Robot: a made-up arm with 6 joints.
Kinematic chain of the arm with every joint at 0, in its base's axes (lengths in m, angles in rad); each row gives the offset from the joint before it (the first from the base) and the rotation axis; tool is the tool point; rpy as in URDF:
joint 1: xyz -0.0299 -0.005 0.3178 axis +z
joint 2: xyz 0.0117 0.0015 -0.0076 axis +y
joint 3: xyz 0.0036 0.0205 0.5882 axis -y
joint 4: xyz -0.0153 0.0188 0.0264 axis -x
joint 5: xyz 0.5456 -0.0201 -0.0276 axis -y
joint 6: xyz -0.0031 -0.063 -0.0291 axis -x
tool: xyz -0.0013 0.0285 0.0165 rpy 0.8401 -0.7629 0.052
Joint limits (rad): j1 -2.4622..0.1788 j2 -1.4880..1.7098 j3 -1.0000..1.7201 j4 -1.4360..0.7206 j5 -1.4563..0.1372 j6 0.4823..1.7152
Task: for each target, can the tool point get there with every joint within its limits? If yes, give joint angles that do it. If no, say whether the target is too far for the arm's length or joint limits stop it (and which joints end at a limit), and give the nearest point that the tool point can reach.
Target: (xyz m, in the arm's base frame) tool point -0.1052 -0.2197 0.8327
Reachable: yes | joints -1.9178 -0.5534 -0.3837 -0.2691 -0.1500 1.4142
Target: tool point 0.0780 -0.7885 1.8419
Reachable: no: too far | nearest point 0.0417 -0.5248 1.3184 | short by 0.587 m
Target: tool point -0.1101 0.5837 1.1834
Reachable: yes | joints -1.4817 -0.6999 1.3853 0.1731 -1.1548 1.3761
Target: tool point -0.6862 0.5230 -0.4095
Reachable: no: joint limits stop it (at a limit: joint 2, joint 3, joint 4, joint 5, joint 6) | nearest point -0.8408 0.6474 0.2807 | short by 0.718 m
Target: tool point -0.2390 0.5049 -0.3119
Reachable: no: joint limits stop it (at a limit: joint 1, joint 2, joint 4, joint 5, joint 6) | nearest point 0.1122 0.1404 -0.0992 | short by 0.549 m
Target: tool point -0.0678 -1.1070 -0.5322
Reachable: no: too far | nearest point -0.0607 -0.9010 -0.2243 | short by 0.371 m
